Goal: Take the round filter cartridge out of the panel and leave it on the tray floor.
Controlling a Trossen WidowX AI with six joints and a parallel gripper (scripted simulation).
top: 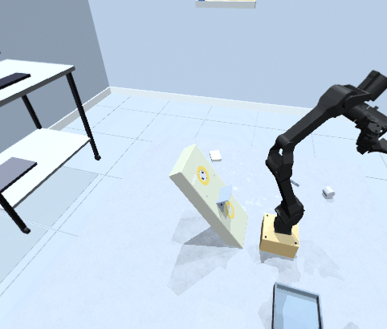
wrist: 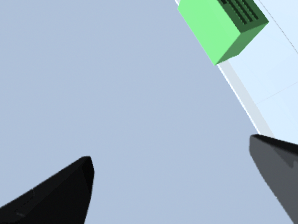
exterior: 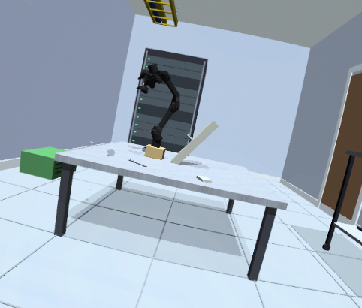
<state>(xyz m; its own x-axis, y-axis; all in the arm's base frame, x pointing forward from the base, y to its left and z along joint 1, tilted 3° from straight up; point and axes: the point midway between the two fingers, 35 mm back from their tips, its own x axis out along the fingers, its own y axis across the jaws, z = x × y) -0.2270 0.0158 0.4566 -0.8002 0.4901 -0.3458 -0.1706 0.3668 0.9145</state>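
My gripper tip is now 59 cm short of the round filter cartridge, 26 cm above it and 4 cm to the left of it. Round my gripper tip: tray 53 cm below, 26 cm to the left, 18 cm ahead; white flat block 61 cm ahead, 54 cm to the right, 53 cm below; grey bracket 49 cm ahead, 35 cm below, 3 cm to the right.
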